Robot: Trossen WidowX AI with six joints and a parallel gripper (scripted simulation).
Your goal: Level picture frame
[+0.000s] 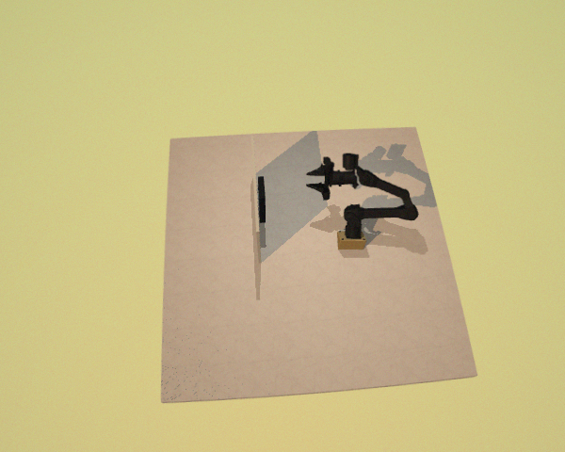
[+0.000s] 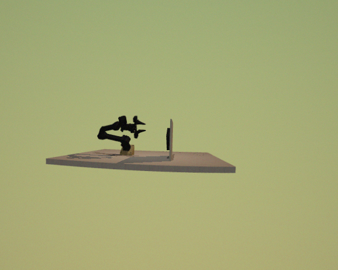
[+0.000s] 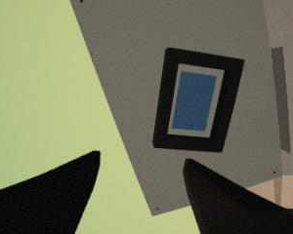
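The picture frame lies 200 mm ahead of my gripper tip, 50 mm to the left of it and 90 mm below it. Also, from my gripper tip: wall panel (210 mm ahead, 50 mm to the left, 100 mm below).
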